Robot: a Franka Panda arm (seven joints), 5 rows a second.
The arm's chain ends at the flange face. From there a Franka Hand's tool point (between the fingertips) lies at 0.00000 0.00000 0.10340 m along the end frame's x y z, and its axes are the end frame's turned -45 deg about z.
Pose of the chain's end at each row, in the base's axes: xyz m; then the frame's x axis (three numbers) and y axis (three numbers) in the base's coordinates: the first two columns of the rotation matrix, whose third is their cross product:
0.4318, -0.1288, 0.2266, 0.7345, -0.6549, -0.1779, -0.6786, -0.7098, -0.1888
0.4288, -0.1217, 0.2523, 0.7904, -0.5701, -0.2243, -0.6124, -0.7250, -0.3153
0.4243, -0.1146, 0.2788, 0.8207, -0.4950, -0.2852, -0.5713, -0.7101, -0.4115
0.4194, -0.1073, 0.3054, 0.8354, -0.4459, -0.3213, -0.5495, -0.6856, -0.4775
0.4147, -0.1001, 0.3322, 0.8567, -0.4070, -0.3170, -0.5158, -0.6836, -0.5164
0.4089, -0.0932, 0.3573, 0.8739, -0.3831, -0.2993, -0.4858, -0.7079, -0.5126
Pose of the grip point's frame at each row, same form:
0.4315, -0.1020, 0.1267, 0.9992, 0.0388, 0.0077, 0.0395, -0.9650, -0.2593
0.4306, -0.0817, 0.1569, 0.9919, 0.1095, 0.0643, 0.1259, -0.9158, -0.3816
0.4244, -0.0628, 0.1893, 0.9843, 0.1521, 0.0893, 0.1764, -0.8521, -0.4926
0.4186, -0.0478, 0.2208, 0.9793, 0.1695, 0.1105, 0.2022, -0.8001, -0.5648
0.4140, -0.0374, 0.2499, 0.9705, 0.1956, 0.1410, 0.2411, -0.7712, -0.5893
0.4073, -0.0318, 0.2741, 0.9615, 0.2297, 0.1508, 0.2744, -0.7715, -0.5741

